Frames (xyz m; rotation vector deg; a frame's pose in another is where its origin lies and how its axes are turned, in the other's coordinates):
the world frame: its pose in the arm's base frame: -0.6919 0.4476 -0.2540 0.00 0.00 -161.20
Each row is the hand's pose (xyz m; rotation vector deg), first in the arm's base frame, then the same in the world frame.
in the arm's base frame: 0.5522 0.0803 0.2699 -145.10 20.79 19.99
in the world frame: -1.0594 0.7486 0.5239 49.13 155.32 -50.23
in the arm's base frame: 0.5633 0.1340 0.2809 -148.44 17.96 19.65
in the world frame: -1.0872 0.7014 0.5349 46.06 157.52 -46.05
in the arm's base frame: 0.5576 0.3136 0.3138 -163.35 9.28 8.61
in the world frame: -1.1397 0.5295 0.5678 38.29 170.58 -26.02
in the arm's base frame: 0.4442 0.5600 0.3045 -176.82 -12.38 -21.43
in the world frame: -1.1117 0.2597 0.5585 -15.62 -165.42 -1.18
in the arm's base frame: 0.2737 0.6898 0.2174 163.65 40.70 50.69
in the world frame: -0.9921 0.0819 0.4714 11.72 -146.70 -12.40
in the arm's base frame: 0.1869 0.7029 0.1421 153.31 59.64 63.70
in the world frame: -0.9142 0.0415 0.3961 28.41 -135.32 -13.34
